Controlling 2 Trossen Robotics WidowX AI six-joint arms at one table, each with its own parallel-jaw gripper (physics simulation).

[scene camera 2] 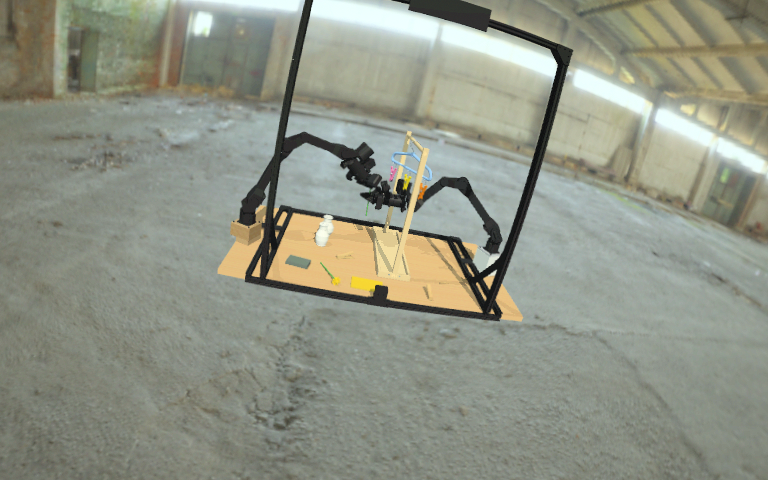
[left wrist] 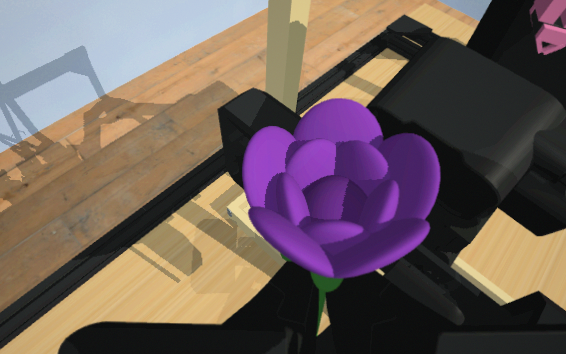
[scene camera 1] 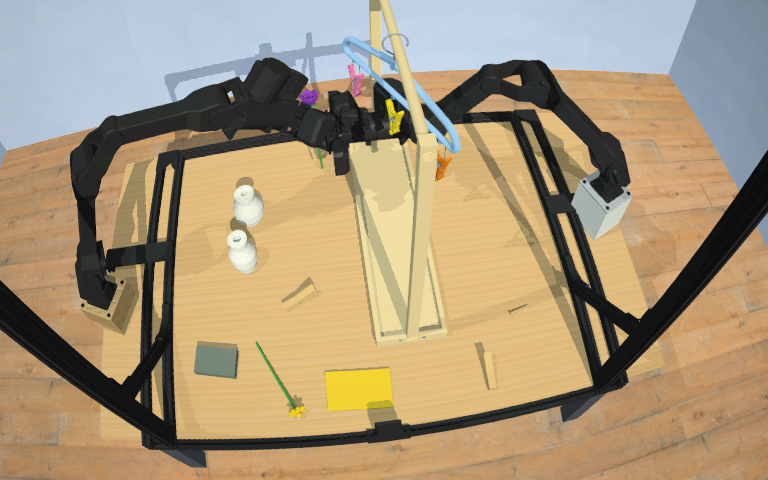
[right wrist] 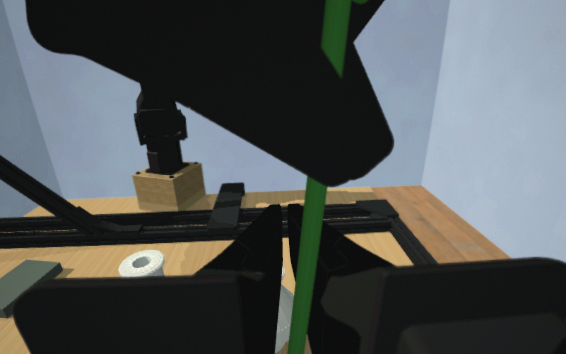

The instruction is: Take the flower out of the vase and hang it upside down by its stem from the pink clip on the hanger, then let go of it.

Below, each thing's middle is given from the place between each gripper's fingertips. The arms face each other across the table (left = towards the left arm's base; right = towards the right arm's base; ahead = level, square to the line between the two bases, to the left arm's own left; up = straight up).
My right hand is 4 cm to the left of the purple flower (left wrist: 335, 198) and 1 cm short of it. Also, from my right hand: grey block (scene camera 1: 211, 361): 34 cm behind, 24 cm to the left, 21 cm below; wooden stand base (scene camera 1: 386, 195): 22 cm below, 17 cm to the right, 11 cm behind; yellow pad (scene camera 1: 363, 389): 44 cm behind, 22 cm below, 3 cm to the right.
I see the purple flower 3 cm below my left hand and 1 cm to the left of it. Also, from my left hand: grey block (34 cm behind, 29 cm to the left, 25 cm below); wooden stand base (25 cm below, 12 cm to the right, 12 cm behind); yellow pad (45 cm behind, 25 cm below, 2 cm to the left).
